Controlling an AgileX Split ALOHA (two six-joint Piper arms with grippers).
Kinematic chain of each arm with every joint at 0, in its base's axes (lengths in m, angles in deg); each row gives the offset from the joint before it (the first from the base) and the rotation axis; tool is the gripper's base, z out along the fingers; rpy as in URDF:
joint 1: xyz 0 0 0.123 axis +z
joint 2: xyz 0 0 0 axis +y
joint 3: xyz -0.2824 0 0.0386 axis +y
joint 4: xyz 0.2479 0 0.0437 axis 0.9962 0 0.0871
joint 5: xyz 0 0 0 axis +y
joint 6: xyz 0.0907 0 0.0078 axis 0.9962 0 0.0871
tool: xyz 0 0 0 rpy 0 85 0
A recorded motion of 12 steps. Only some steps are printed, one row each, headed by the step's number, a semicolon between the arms.
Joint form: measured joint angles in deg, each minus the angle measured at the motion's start. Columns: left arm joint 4, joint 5, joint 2, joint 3, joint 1, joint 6; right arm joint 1, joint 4, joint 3, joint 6, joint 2, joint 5.
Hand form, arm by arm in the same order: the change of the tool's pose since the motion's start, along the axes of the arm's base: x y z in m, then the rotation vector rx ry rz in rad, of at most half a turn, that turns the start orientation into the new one. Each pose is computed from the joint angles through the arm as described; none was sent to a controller.
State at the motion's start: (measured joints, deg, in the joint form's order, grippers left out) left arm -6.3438 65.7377 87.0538 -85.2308 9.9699 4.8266; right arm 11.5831 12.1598 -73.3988 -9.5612 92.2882 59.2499
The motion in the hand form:
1: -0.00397 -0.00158 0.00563 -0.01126 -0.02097 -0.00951; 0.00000 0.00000 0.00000 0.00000 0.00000 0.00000
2: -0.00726 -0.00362 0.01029 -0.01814 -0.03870 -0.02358; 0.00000 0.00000 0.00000 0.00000 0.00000 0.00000
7: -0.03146 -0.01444 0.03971 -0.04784 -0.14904 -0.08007; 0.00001 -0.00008 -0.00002 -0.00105 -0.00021 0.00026
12: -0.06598 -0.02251 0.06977 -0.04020 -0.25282 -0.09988; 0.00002 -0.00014 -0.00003 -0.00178 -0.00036 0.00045
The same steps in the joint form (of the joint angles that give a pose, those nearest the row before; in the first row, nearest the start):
1: -1.18 0.00 -0.99 0.00 0.15 0.71; 0.00 0.00 0.00 0.00 0.00 0.00
2: -2.15 0.00 -1.82 0.00 0.14 1.54; 0.00 0.00 0.00 0.00 0.00 0.00
7: -6.63 0.10 -7.33 0.00 0.14 4.65; 0.00 -0.06 0.00 0.00 0.00 0.00
12: -7.87 0.93 -13.99 0.05 0.14 5.28; 0.00 -0.11 0.00 0.00 0.00 0.00

